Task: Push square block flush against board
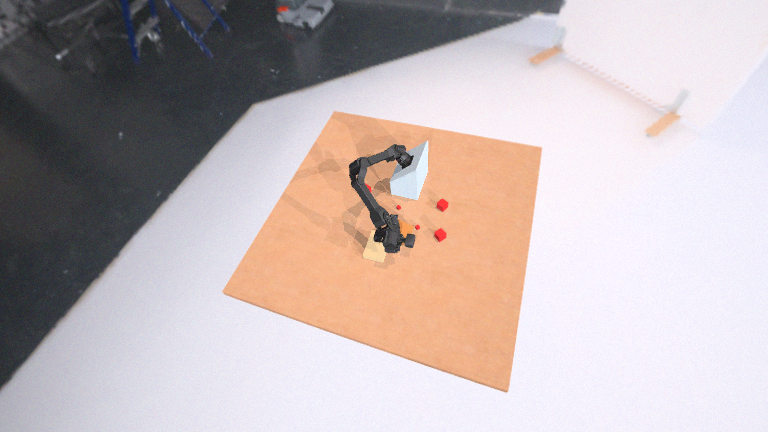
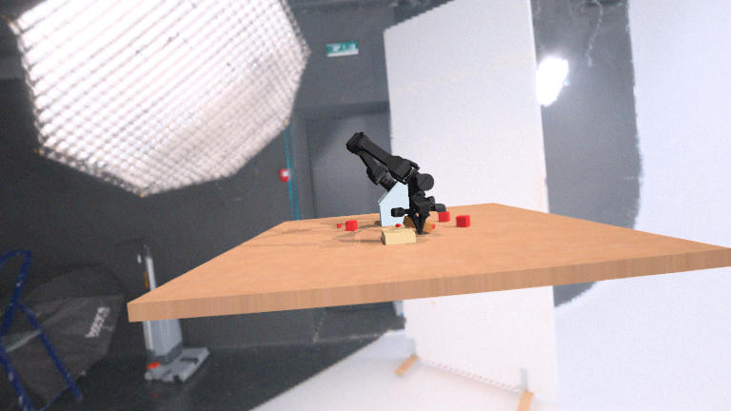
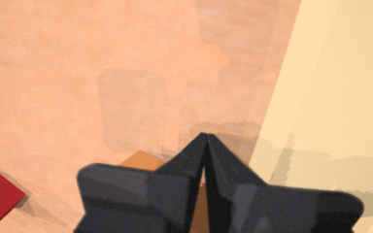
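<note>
Now: the square block 70 mm behind my gripper tip and 30 mm above it. Round my gripper tip: board 20 mm ahead, 80 mm to the right, 10 mm above.
</note>
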